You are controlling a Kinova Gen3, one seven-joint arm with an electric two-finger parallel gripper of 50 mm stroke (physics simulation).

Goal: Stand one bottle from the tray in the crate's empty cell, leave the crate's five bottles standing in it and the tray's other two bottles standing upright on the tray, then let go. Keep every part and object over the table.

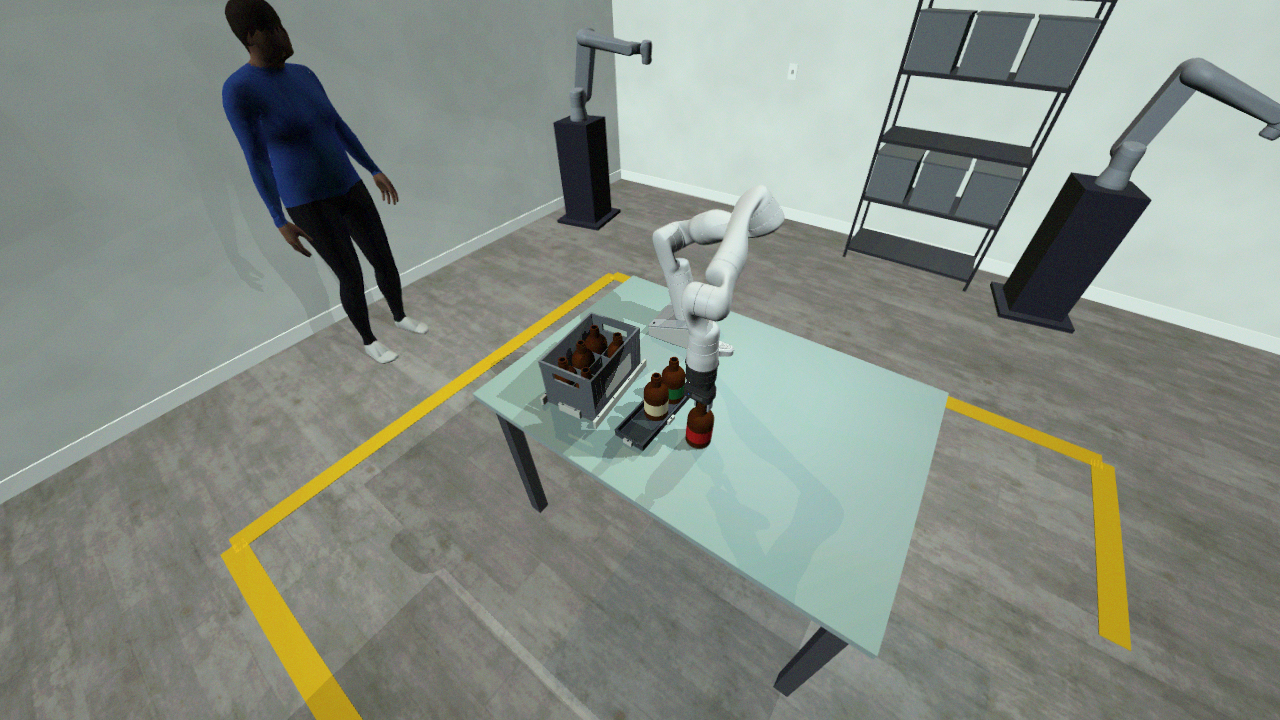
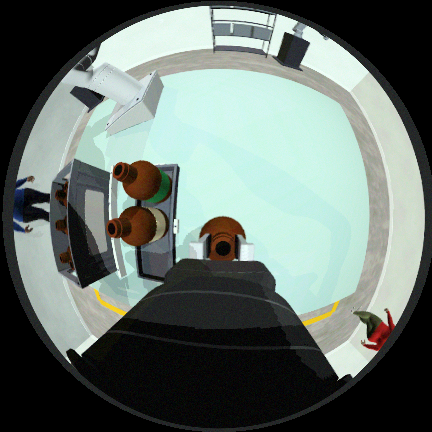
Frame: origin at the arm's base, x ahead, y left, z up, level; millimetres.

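Where they show: gripper, fingertip midpoint: (image 1: 703,406) (image 2: 222,242); arm's base, origin of the base link: (image 2: 131,94).
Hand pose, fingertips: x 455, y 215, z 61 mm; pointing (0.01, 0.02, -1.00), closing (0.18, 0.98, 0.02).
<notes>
Each offset is from my fingertips to the centre of the thing. "*": to the spot under its first point. Level surfaces: height alone.
My gripper (image 1: 704,405) (image 2: 222,242) is shut on the neck of the brown bottle with a red label {dx +3, dy -1, dz -57 mm} (image 1: 699,428) (image 2: 222,227). This bottle is upright beside the tray {* dx +58, dy -174, dz -135 mm} (image 1: 636,432) (image 2: 157,264), apart from it; I cannot tell whether its base touches the table. On the tray stand a cream-labelled bottle {dx -38, dy -154, dz -58 mm} (image 1: 656,399) (image 2: 137,226) and a green-labelled bottle {dx -121, dy -134, dz -58 mm} (image 1: 674,379) (image 2: 144,181), both upright. The grey crate {dx -69, dy -384, dz -53 mm} (image 1: 571,392) (image 2: 96,176) stands past the tray and holds several brown bottles {dx -73, dy -424, dz -55 mm} (image 1: 582,356) (image 2: 61,225). Its walls partly hide them, and its empty cell is not clearly visible.
The arm's base (image 1: 669,334) (image 2: 137,102) is on the table {dz -140 mm} (image 1: 841,447) (image 2: 280,150), behind the tray and crate. A light rail {dx -63, dy -285, dz -125 mm} (image 1: 617,400) (image 2: 116,225) runs along the crate's tray side. A person in blue (image 1: 290,134) stands beyond the crate, off the table.
</notes>
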